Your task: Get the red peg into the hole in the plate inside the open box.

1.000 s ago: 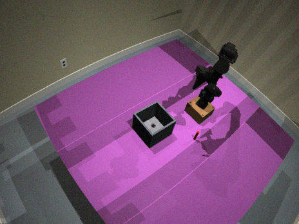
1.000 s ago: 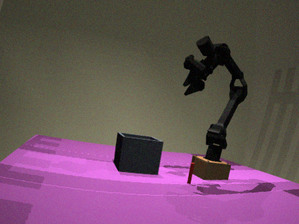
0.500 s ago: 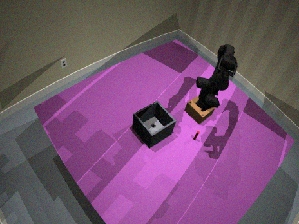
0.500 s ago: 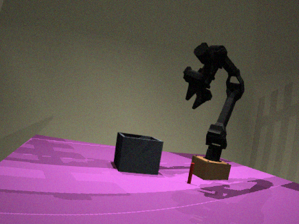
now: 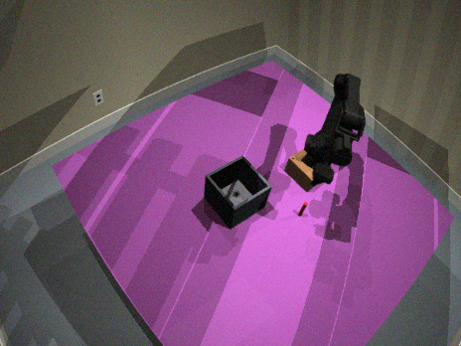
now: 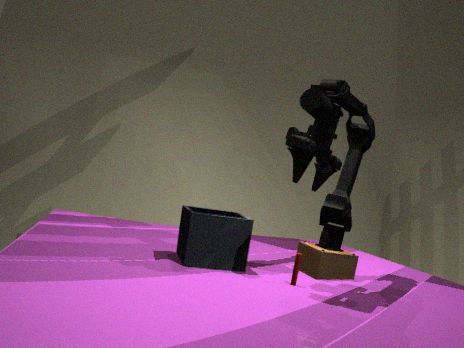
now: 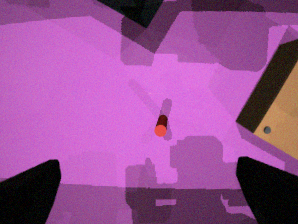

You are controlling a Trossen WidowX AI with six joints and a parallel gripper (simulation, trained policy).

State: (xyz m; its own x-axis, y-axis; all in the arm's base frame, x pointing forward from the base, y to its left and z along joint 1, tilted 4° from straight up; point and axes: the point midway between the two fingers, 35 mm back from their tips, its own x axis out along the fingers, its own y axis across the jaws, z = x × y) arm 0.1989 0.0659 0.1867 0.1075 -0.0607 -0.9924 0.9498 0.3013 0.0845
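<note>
The red peg lies 2 cm to the left of my gripper tip and 20 cm below it. From my gripper tip the other things lie so: grey plate 12 cm ahead, 20 cm to the right, 19 cm below.
</note>
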